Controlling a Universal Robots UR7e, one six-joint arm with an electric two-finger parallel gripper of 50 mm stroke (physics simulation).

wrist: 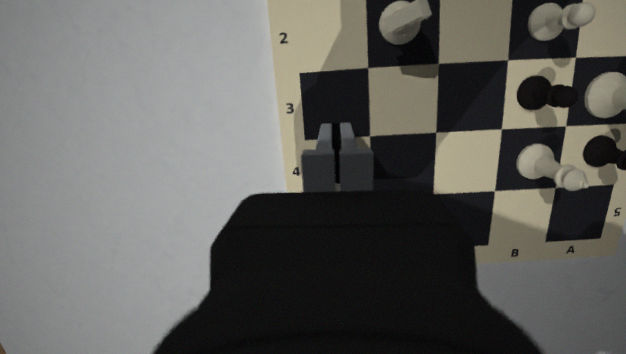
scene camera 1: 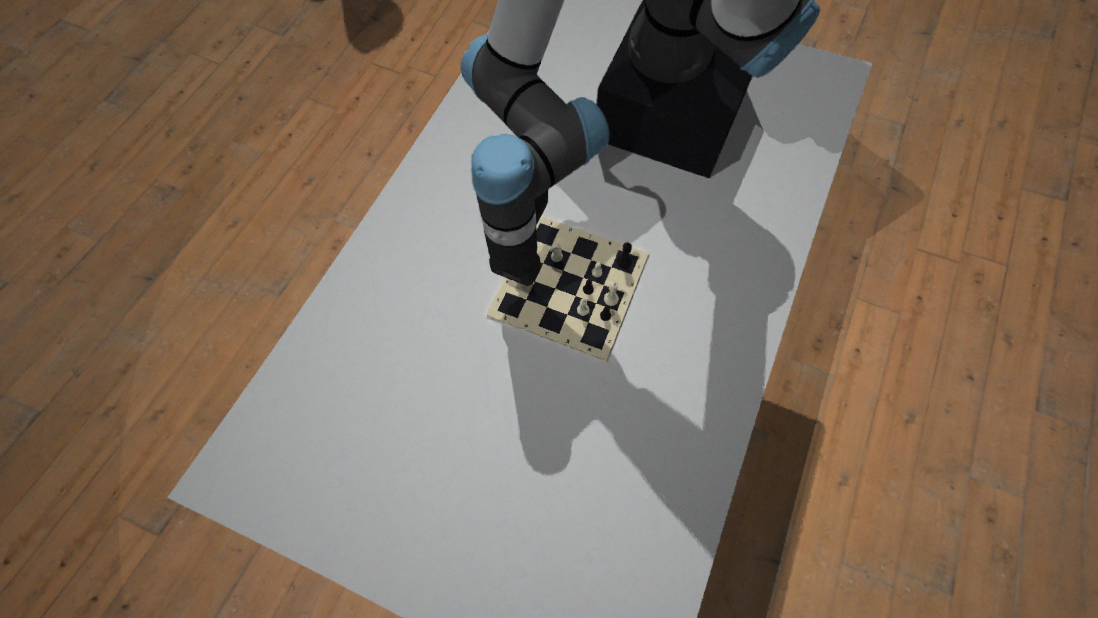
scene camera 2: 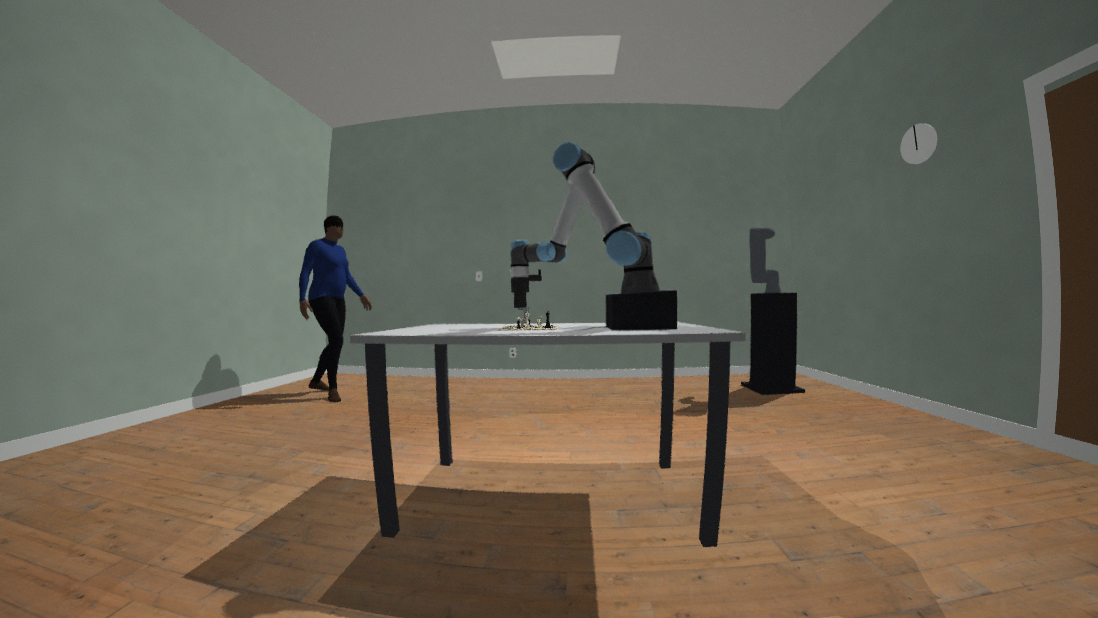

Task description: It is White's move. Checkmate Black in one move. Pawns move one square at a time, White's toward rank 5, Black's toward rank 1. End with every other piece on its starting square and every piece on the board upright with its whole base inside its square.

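Pixels of known places: gripper, fingertip midpoint: (wrist: 336,143) (scene camera 1: 524,274); arm's base, origin of the base link: (scene camera 1: 670,48) (scene camera 2: 640,292).
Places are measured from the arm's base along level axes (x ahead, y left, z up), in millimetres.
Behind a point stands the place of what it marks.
Note:
The chessboard (scene camera 1: 563,300) {y 9, x 478, z -132 mm} (wrist: 402,100) {y -34, x 445, z -132 mm} lies on the table. My gripper (scene camera 2: 522,309) {y -71, x 466, z -119 mm} (wrist: 336,143) {y -71, x 466, z -119 mm} is shut with its pads together above the board, in front of E4 in the wrist view; I see nothing between the pads, and whatever stands on E4 is hidden. A flat-topped white piece (scene camera 1: 557,254) {y -35, x 407, z -117 mm} (wrist: 397,25) {y -45, x 410, z -99 mm} stands on D2. White pieces stand on B2 (wrist: 545,22) {y 35, x 405, z -123 mm}, on A3 (wrist: 606,95) {y 75, x 441, z -122 mm} and on B4 (wrist: 535,161) {y 42, x 478, z -123 mm}. Black pieces stand on B3 (wrist: 534,93) {y 34, x 440, z -123 mm} and A4 (wrist: 599,151) {y 81, x 473, z -125 mm}. A tall black piece (scene camera 1: 626,251) {y 77, x 369, z -86 mm} stands on A1.
The grey-white table (scene camera 1: 368,429) {y -177, x 808, z -138 mm} (scene camera 2: 430,331) {y 174, x 792, z -138 mm} surrounds the board. The robot's black base block (scene camera 1: 660,126) {y 40, x 130, z -47 mm} (scene camera 2: 641,309) {y 151, x 23, z -66 mm} is beyond the board in scene camera 1. A person in blue (scene camera 2: 328,268) stands away from the table. A second arm on a black pedestal (scene camera 2: 772,337) stands at the right.

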